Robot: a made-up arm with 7 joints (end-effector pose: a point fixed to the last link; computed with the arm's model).
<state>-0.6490 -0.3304 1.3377 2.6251 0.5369 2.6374 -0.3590</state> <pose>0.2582 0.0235 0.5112 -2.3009 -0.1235 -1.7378</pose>
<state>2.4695 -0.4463 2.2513 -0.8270 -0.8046 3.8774 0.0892</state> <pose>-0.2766 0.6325 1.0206 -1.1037 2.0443 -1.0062</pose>
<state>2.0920 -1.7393 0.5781 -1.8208 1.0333 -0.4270 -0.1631</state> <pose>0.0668 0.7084 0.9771 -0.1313 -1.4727 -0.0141</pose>
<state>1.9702 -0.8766 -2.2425 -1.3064 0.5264 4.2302 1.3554</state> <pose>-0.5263 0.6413 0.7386 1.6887 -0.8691 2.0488</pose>
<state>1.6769 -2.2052 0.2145 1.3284 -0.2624 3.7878 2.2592</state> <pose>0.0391 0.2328 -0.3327 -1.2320 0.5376 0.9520</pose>
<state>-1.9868 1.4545 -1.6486 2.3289 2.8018 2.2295 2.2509</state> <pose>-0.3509 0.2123 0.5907 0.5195 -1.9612 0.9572</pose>
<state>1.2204 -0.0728 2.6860 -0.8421 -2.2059 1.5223 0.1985</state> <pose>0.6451 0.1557 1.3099 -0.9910 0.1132 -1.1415</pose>
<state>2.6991 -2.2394 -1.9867 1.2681 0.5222 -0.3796 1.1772</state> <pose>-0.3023 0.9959 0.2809 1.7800 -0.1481 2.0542</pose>
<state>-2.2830 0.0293 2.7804 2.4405 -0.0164 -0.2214 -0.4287</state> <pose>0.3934 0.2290 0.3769 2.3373 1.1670 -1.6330</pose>
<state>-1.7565 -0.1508 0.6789 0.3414 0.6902 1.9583 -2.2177</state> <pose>-0.1468 -0.3456 1.4632 0.2326 -0.2930 0.4762</pose>
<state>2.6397 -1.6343 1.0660 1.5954 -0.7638 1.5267 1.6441</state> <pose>-0.8965 -0.1051 0.1385 1.5964 1.9245 -1.3732</pose>
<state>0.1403 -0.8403 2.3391 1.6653 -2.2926 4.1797 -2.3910</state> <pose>0.1891 0.2755 1.2313 0.4417 2.3231 -1.3989</pose>
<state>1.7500 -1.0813 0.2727 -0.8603 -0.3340 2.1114 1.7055</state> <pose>0.1620 0.4396 1.2085 0.2800 0.1381 0.0910</pose>
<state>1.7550 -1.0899 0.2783 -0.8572 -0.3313 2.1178 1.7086</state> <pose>0.1609 0.4500 1.2034 0.2743 0.1423 0.1031</pose>
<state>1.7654 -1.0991 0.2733 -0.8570 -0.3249 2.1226 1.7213</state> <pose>0.1532 0.4589 1.1992 0.2714 0.1382 0.1294</pose>
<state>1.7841 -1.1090 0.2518 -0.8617 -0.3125 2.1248 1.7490</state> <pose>0.1353 0.4646 1.1964 0.2733 0.1213 0.1784</pose>
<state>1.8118 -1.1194 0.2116 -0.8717 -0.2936 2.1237 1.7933</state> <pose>0.1059 0.4662 1.1952 0.2797 0.0894 0.2527</pose>
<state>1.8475 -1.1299 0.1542 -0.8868 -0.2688 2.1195 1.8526</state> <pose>0.0660 0.4623 1.1949 0.2896 0.0430 0.3503</pose>
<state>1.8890 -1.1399 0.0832 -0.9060 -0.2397 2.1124 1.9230</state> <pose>0.0182 0.4522 1.1947 0.3008 -0.0162 0.4657</pose>
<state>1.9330 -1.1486 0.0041 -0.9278 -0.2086 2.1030 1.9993</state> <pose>-0.0336 0.4359 1.1938 0.3114 -0.0844 0.5903</pose>
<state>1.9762 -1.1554 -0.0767 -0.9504 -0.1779 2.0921 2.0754</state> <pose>-0.0847 0.4146 1.1916 0.3196 -0.1567 0.7141</pose>
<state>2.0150 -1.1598 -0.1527 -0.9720 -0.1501 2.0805 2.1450</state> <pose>-0.1308 0.3905 1.1881 0.3246 -0.2272 0.8260</pose>
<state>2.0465 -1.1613 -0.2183 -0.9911 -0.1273 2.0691 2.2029</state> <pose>-0.1684 0.3664 1.1843 0.3274 -0.2901 0.9171</pose>
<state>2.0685 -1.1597 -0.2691 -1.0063 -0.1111 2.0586 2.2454</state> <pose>-0.1952 0.3448 1.1814 0.3291 -0.3401 0.9807</pose>
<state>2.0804 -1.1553 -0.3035 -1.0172 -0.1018 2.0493 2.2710</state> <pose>-0.2108 0.3277 1.1802 0.3310 -0.3745 1.0149</pose>
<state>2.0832 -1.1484 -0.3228 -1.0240 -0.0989 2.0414 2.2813</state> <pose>-0.2168 0.3152 1.1812 0.3342 -0.3940 1.0227</pose>
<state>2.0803 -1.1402 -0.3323 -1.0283 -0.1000 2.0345 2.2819</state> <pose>-0.2168 0.3057 1.1836 0.3385 -0.4035 1.0140</pose>
